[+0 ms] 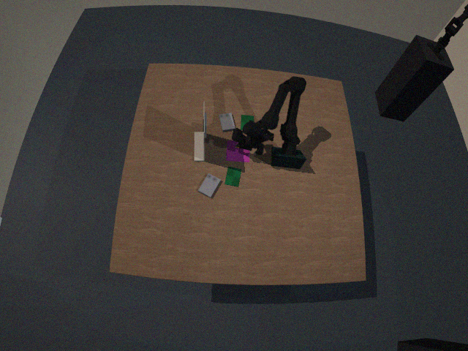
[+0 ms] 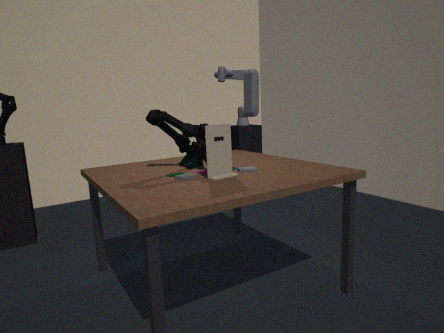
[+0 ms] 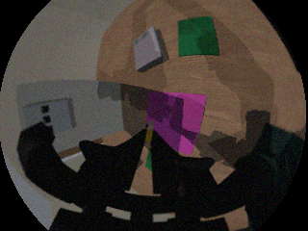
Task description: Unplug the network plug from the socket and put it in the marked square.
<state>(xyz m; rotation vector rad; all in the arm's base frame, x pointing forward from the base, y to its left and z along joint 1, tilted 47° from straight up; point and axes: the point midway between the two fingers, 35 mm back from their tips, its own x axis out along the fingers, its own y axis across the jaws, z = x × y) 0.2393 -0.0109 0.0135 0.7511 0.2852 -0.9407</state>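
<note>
Right now the magenta marked square is 60 mm below my gripper tip and 10 mm behind it. From my gripper tip the other things lie so: pale upright panel: 180 mm ahead, 80 mm above.
</note>
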